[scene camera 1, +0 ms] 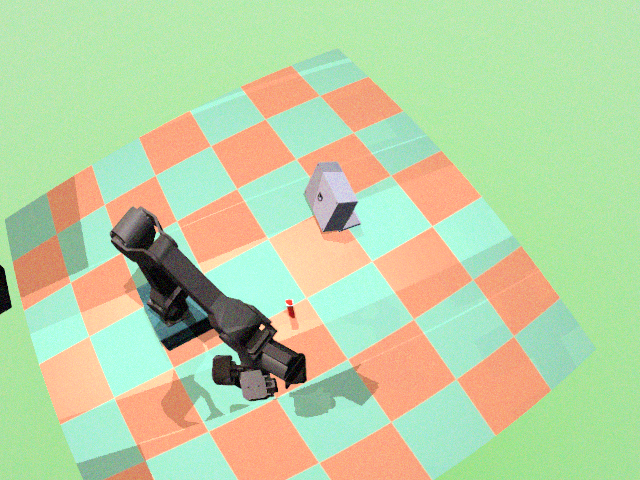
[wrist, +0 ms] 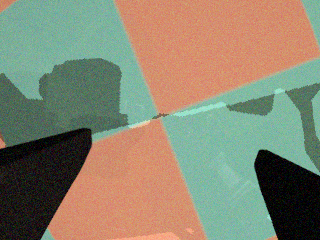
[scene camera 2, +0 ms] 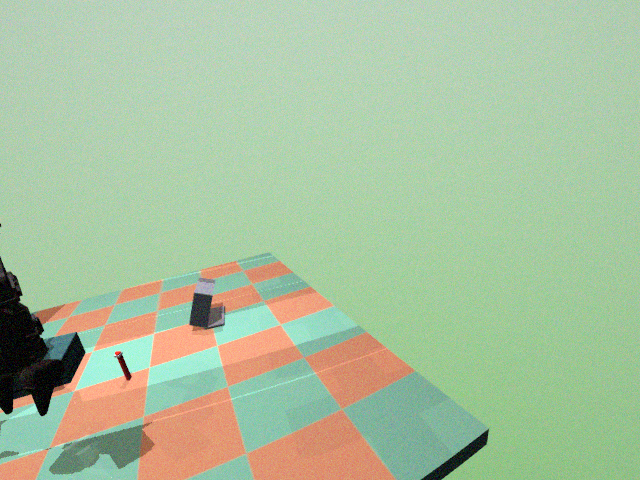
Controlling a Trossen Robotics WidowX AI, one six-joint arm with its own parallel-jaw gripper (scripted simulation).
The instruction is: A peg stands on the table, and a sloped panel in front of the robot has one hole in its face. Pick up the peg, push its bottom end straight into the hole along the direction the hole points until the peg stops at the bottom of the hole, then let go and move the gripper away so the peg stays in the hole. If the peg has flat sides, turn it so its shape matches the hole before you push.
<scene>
My gripper is open and holds nothing. I also see a grey sloped panel.
My gripper also shows in scene camera 1 and in the wrist view.
</scene>
